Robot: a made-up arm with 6 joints. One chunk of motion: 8 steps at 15 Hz.
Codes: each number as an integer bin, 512 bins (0 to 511) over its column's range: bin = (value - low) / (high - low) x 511, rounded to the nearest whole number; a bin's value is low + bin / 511 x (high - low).
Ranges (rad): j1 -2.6..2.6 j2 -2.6..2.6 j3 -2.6..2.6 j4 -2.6..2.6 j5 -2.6..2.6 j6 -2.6..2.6
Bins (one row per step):
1: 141 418 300 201 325 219
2: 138 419 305 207 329 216
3: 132 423 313 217 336 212
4: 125 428 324 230 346 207
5: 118 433 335 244 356 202
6: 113 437 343 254 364 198
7: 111 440 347 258 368 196
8: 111 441 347 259 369 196
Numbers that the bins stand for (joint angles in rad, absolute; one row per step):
1: -1.1652 1.6536 0.4528 -0.5546 0.7072 -0.3714
2: -1.1957 1.6638 0.5037 -0.4935 0.7479 -0.4020
3: -1.2568 1.7045 0.5851 -0.3918 0.8192 -0.4427
4: -1.3280 1.7554 0.6971 -0.2595 0.9209 -0.4935
5: -1.3992 1.8063 0.8090 -0.1170 1.0227 -0.5444
6: -1.4501 1.8470 0.8904 -0.0153 1.1041 -0.5851
7: -1.4705 1.8775 0.9311 0.0254 1.1448 -0.6055
8: -1.4705 1.8877 0.9311 0.0356 1.1550 -0.6055

